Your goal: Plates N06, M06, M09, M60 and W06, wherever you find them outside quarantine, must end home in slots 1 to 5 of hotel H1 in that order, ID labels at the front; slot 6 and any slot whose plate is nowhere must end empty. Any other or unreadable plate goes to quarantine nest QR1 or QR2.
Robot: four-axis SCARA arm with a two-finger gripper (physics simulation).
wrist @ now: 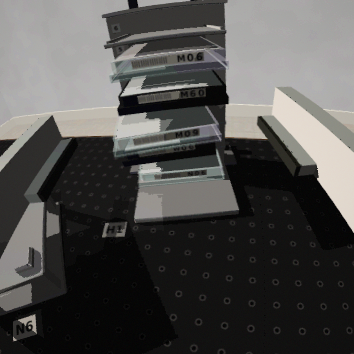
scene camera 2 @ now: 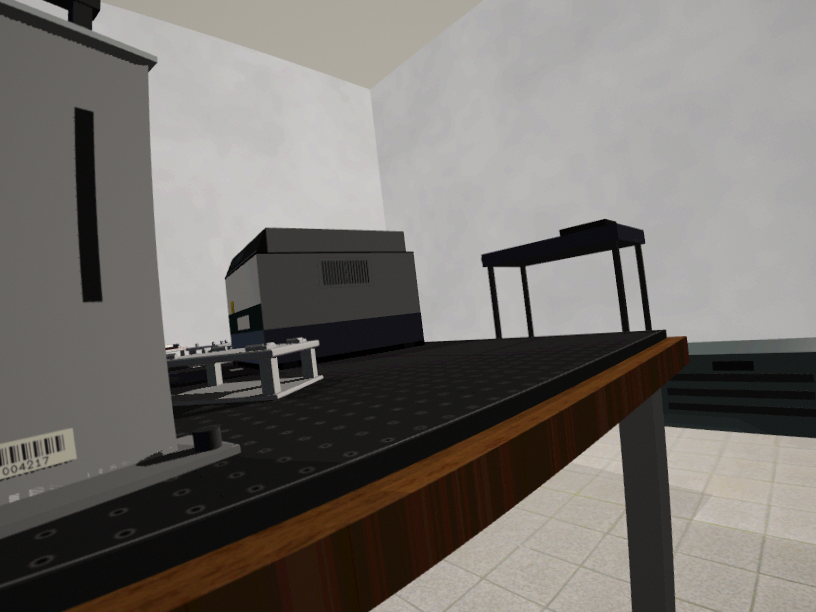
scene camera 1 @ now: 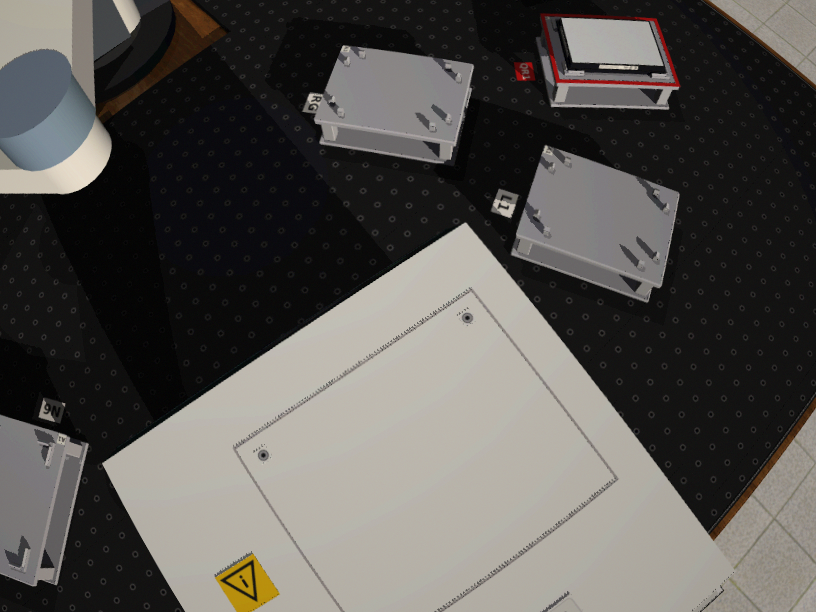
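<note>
In the wrist view hotel H1 holds a stack of plates, labels facing the camera. From bottom to top they are clear plate N06, black plate W06, clear plate M09, black plate M60 and clear plate M06. The top level, marked 6, shows no plate. My gripper is open and empty, its fingers apart at either side of the view, in front of the hotel. In scene camera 1 a black plate with a white lid sits on red-rimmed nest QR1; its label is unreadable.
Nests RG and L1 hold no plate. Nest N6 is partly in view, with no plate on the part seen. A large white cabinet fills the front. A grey housing stands at the table edge.
</note>
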